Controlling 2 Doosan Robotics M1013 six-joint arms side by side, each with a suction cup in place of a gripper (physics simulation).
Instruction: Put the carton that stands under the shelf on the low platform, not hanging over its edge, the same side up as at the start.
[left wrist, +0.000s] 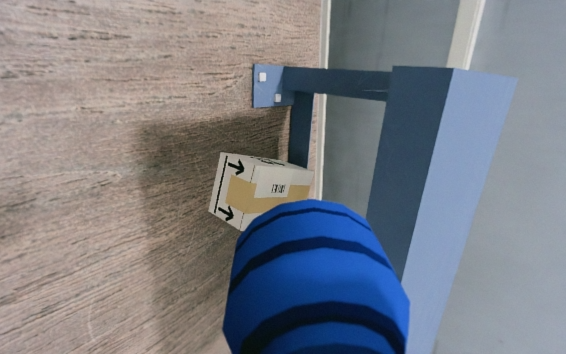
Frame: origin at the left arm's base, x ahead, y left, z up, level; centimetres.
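Seen in the pictures: left end effector, tool point: (306, 262).
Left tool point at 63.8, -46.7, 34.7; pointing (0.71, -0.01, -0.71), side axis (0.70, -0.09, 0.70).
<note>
A point is followed by its place in that frame, as x, y, z.
The carton (267, 187) @[85.9, -62.9, 8.8] is white with tan tape, a small printed label and black arrows beside a black line on its left face. It stands on the wooden table top (75, 175) @[64.2, -54.7, 0.0] beside the shelf's upright, under the blue-grey shelf (450, 165) @[80.2, -49.9, 34.3]. My left gripper (319, 225), a blue ribbed suction cup, reaches up from the bottom of the left wrist view and hides the carton's lower right part. It looks well short of the carton, with nothing on it, so it is open. My right gripper and the low platform do not show.
The shelf's support has a foot plate (268, 92) @[95.5, -50.8, 0.5] with two light square bolts, and a dark bar (340, 82) @[99.5, -48.8, 12.8] runs from it to the shelf board. The board's thick edge stands right of the cup. A pale table edge and grey surfaces lie behind the shelf.
</note>
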